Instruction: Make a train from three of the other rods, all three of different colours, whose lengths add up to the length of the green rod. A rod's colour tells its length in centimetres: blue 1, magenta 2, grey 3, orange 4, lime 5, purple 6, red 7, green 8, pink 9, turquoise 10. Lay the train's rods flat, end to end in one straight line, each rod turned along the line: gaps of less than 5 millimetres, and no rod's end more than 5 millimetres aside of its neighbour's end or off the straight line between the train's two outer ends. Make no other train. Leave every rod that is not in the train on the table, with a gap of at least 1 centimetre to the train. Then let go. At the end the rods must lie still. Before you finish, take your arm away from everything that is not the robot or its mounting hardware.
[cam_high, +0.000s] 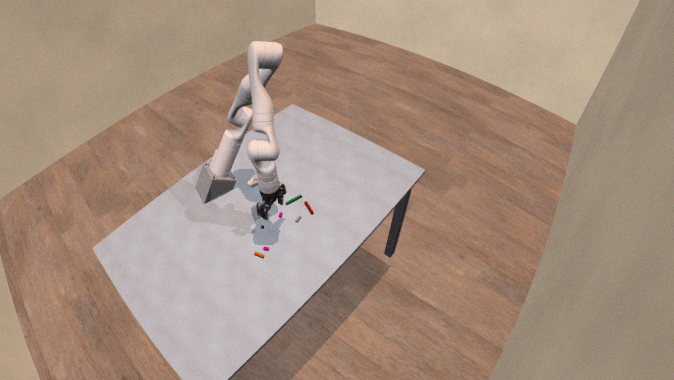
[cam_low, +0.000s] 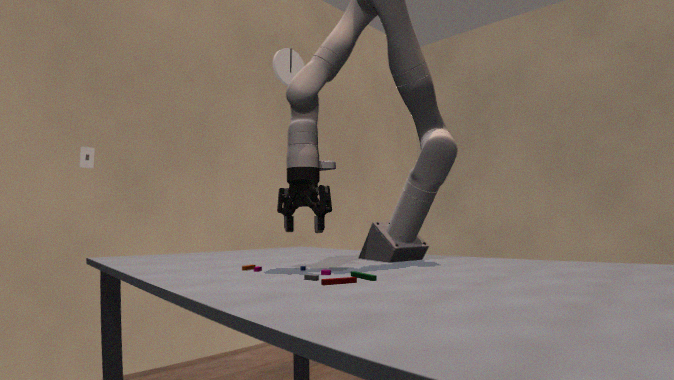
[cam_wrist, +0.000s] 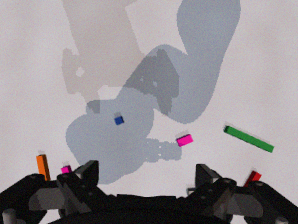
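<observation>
The grey rod lies 90 mm below my hand, 80 mm to the left of it and 60 mm ahead of it. Also, from my hand: green rod: 150 mm to the left, 90 mm below, 20 mm behind; blue rod: 90 mm below, 40 mm to the right, 40 mm behind; orange rod: 150 mm to the right, 90 mm below, 40 mm ahead.
</observation>
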